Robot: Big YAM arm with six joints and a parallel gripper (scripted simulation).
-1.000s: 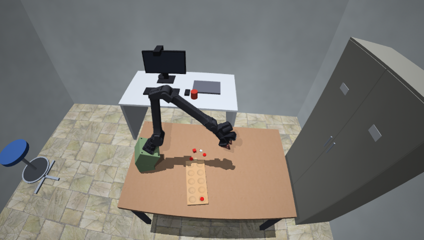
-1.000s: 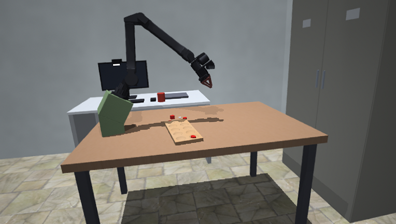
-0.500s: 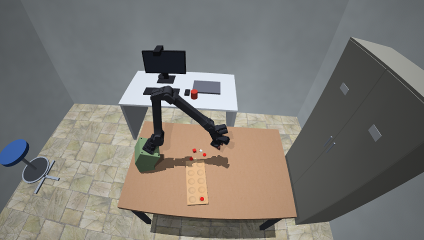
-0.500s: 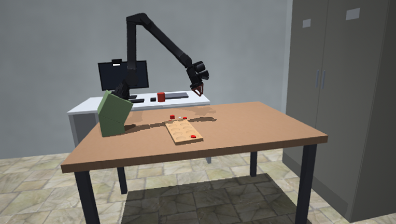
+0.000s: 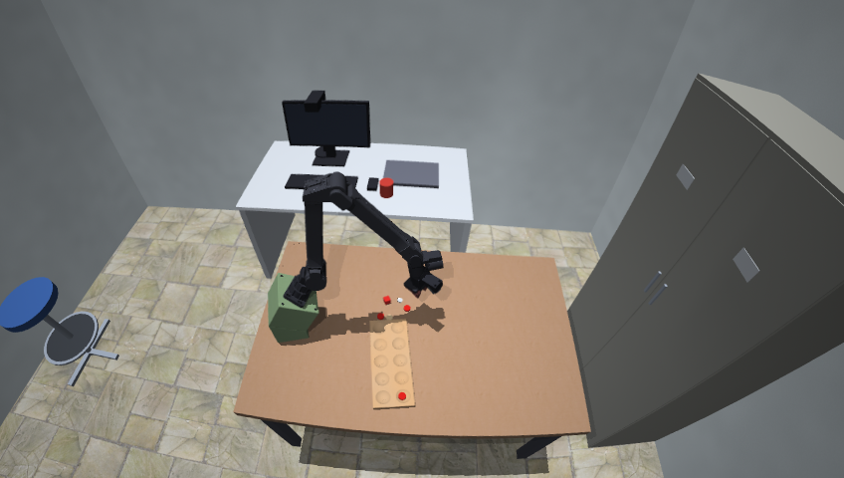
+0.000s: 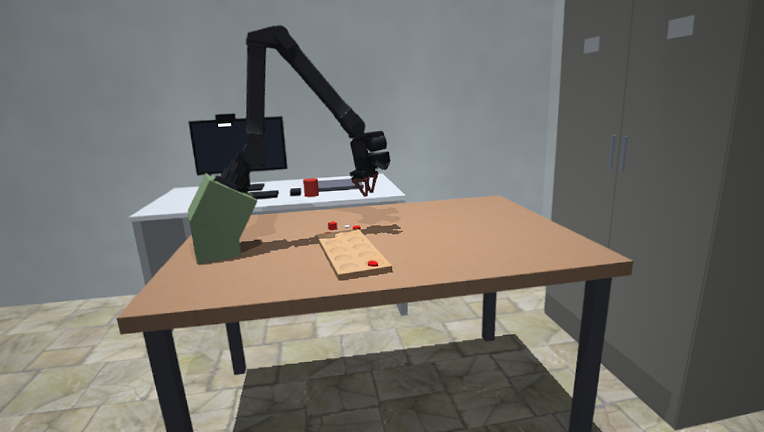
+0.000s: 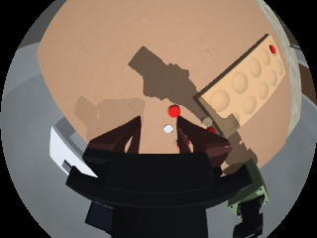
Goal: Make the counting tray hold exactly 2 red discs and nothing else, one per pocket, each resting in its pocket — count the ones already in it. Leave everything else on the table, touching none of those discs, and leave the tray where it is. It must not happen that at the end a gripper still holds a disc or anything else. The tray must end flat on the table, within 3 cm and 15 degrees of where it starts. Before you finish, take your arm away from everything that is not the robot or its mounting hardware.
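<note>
My gripper is now 9 cm past the white piece, 3 cm to the right of it and 14 cm above it. Also, from my hand: wooden counting tray (4 cm behind, 27 cm to the right, 13 cm below); red cube (15 cm behind, 13 cm below); tan disc (11 cm behind, 7 cm to the right, 14 cm below).
</note>
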